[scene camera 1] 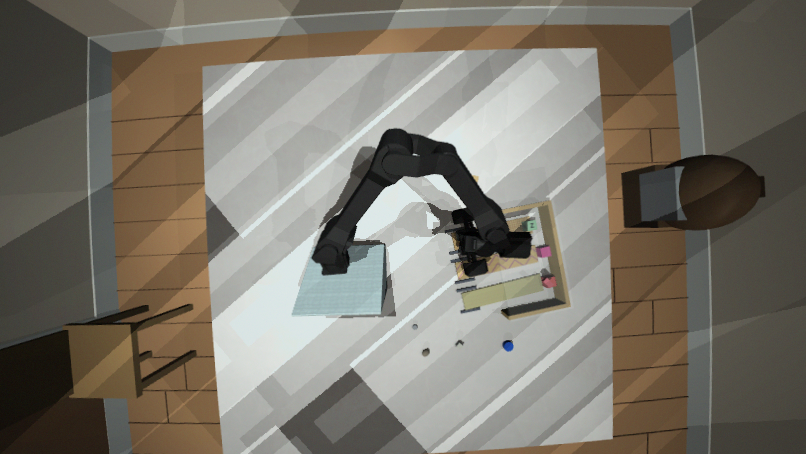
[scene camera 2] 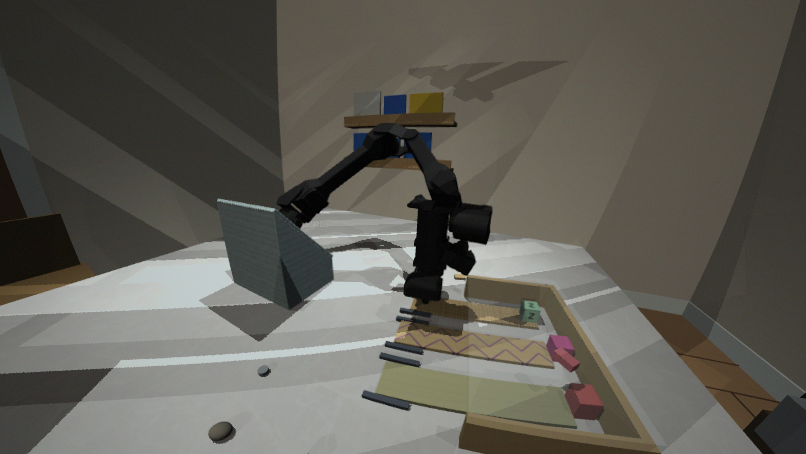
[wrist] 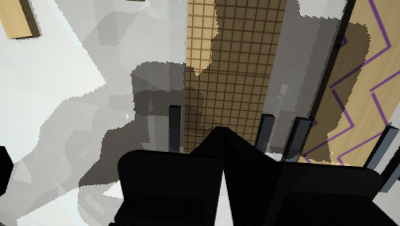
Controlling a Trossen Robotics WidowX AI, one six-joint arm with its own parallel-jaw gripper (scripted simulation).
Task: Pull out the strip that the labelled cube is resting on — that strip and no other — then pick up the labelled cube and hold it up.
My gripper is shut, with nothing in its grasp. Further things: a tan checked strip.
My gripper shows as well in scene camera 1 and in the wrist view.
